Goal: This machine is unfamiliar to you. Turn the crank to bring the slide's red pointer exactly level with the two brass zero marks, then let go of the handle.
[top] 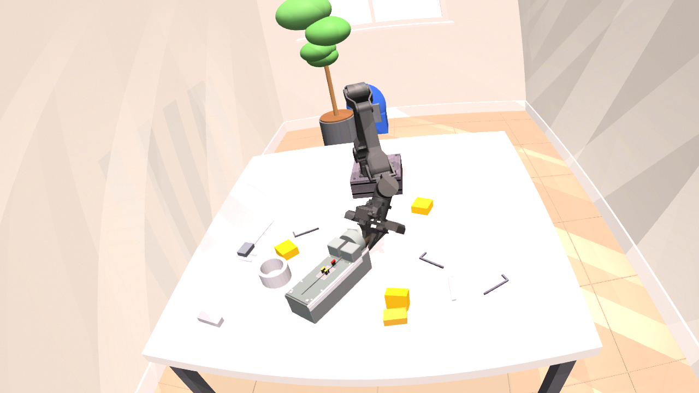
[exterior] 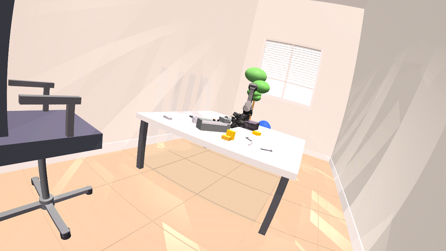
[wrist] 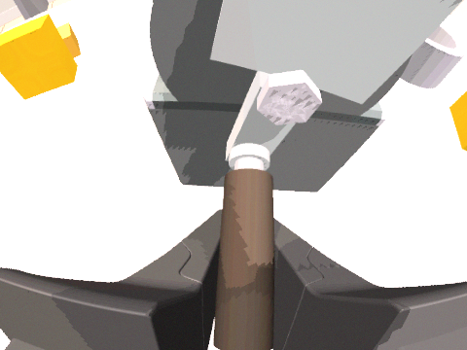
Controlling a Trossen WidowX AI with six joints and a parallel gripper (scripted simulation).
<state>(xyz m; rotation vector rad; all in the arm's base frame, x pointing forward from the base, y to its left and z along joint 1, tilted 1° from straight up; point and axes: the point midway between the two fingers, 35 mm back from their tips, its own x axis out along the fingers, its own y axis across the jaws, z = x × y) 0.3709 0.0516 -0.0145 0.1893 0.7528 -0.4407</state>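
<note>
My gripper tip is 30 mm below the brown crank handle, 20 mm past it and 10 mm to the right of it. The rest, counted from my gripper tip: red pointer: 110 mm ahead, 70 mm to the right, 50 mm above.
</note>
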